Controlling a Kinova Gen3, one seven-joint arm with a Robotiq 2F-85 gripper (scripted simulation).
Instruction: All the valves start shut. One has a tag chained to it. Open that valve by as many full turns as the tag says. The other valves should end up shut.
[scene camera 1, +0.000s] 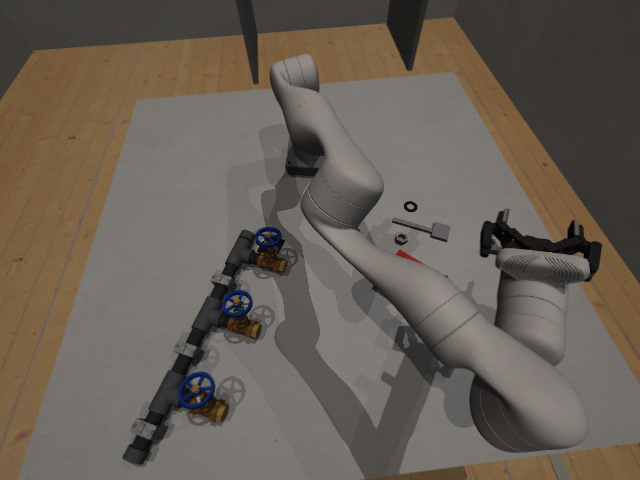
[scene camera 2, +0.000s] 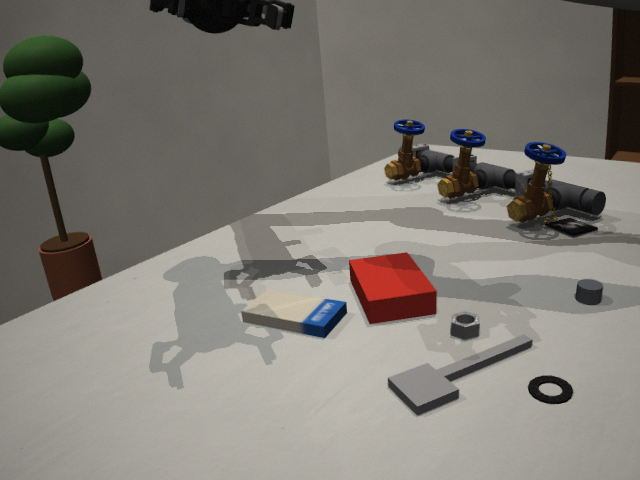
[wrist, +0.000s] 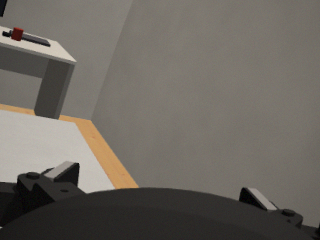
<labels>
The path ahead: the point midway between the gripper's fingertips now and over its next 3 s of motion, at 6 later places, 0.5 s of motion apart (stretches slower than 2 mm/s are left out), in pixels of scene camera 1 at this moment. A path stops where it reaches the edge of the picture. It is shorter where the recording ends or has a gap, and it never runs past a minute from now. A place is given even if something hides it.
My gripper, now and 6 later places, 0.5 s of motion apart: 537, 218; 524, 227; 487, 243; 442, 255; 403, 259; 368, 258; 335, 253
</labels>
